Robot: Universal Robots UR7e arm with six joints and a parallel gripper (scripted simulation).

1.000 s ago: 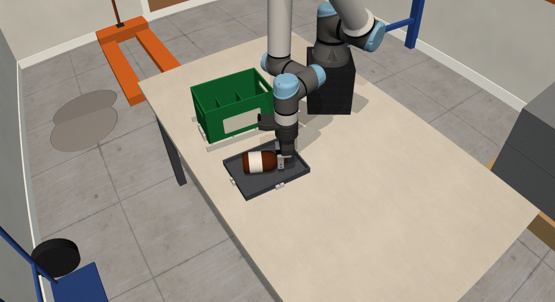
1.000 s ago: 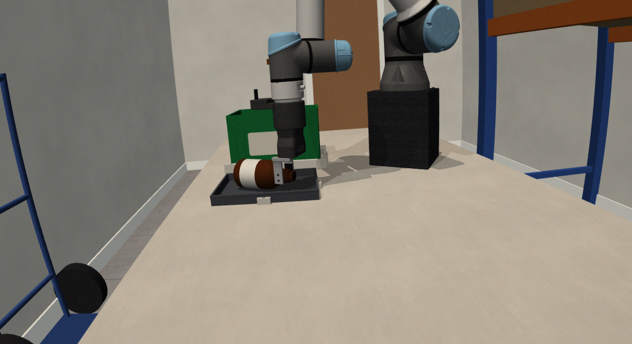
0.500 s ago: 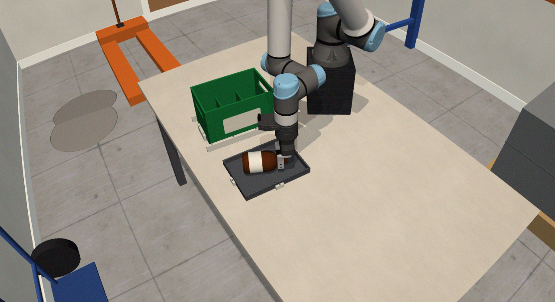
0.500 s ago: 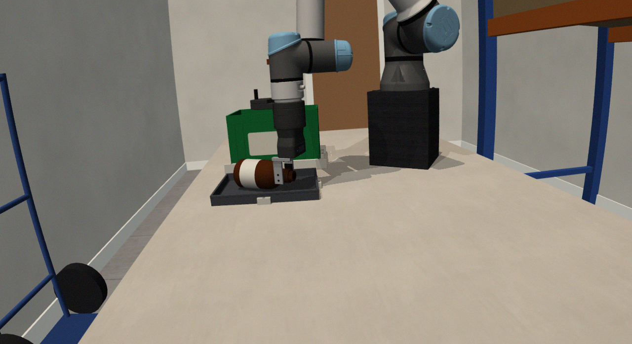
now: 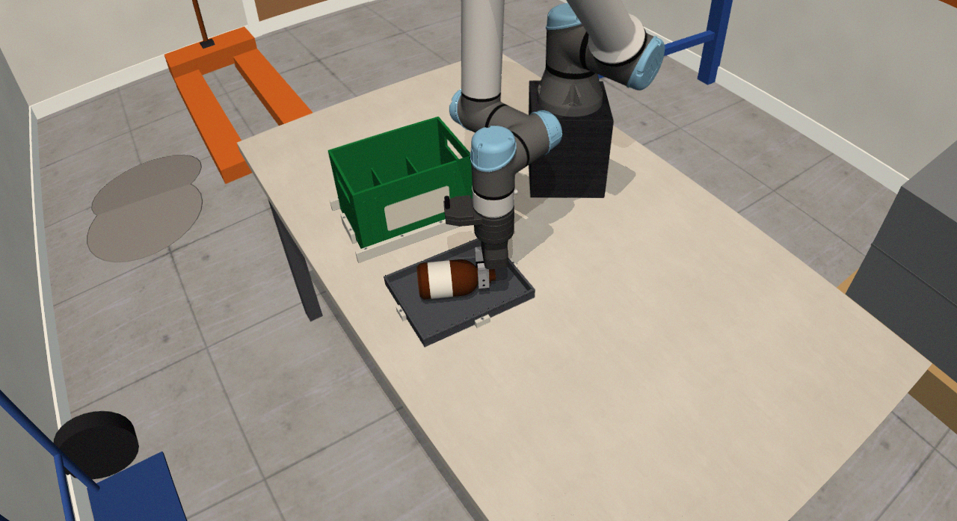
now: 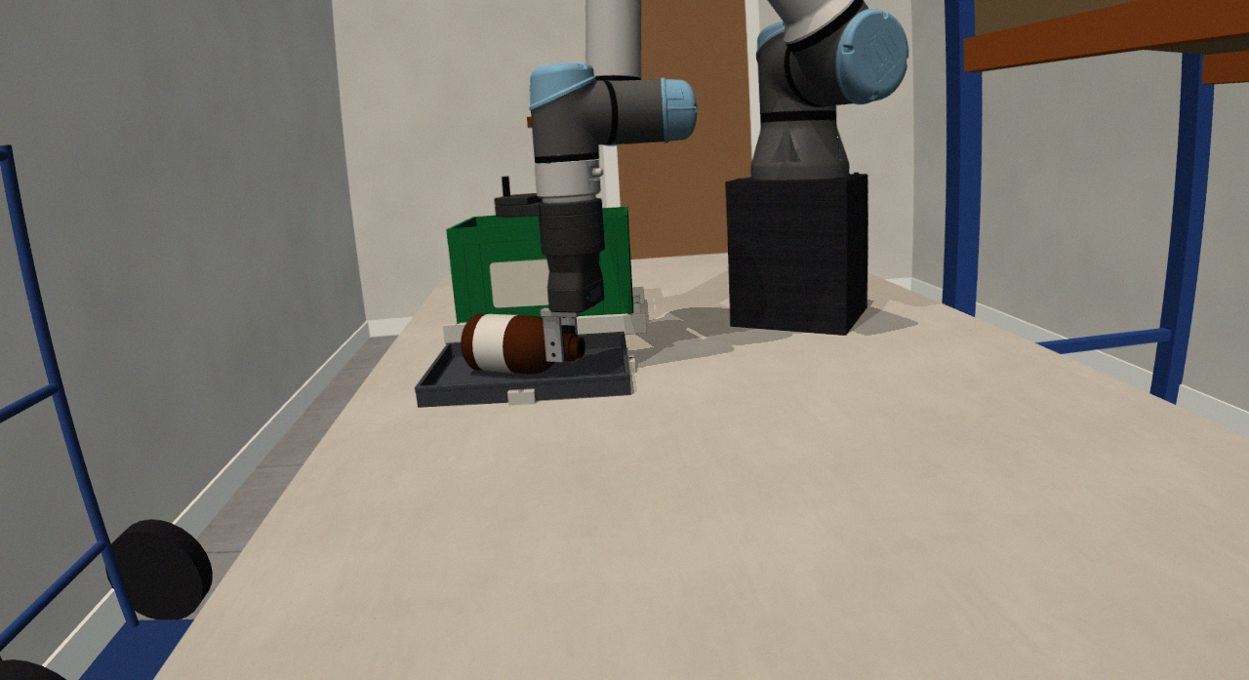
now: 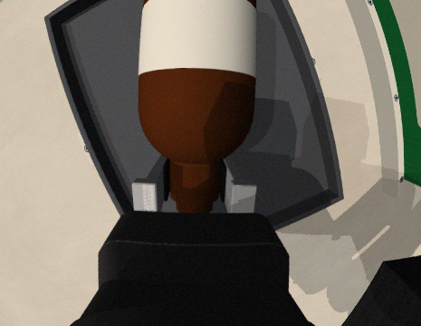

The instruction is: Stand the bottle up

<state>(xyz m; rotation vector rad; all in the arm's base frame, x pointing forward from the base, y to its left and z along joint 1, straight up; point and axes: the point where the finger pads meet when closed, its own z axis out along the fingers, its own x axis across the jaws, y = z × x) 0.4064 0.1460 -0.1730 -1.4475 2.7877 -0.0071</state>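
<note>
The brown bottle is 4 cm ahead of my hand, 3 cm to the right of it and 1 cm below it. From my hand the other things lie so: green crate 30 cm to the right, 4 cm above, 3 cm behind; then tray 4 cm ahead, 3 cm to the right, 3 cm below.
</note>
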